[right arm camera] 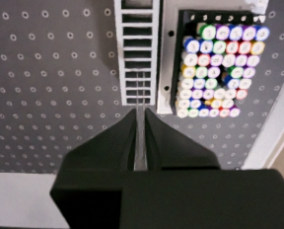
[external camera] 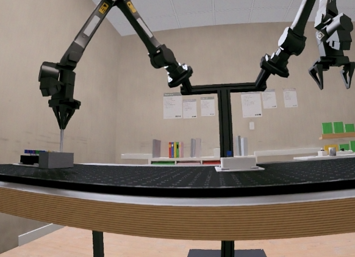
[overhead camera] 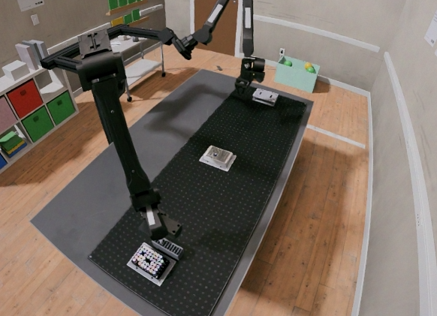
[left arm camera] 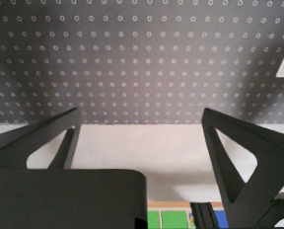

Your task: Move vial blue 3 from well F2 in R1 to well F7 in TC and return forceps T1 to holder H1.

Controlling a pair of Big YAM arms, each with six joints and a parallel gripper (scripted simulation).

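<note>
Now: right hand 12 cm above the grey holder H1, 2 cm short of it and 1 cm to the right of it.
</note>
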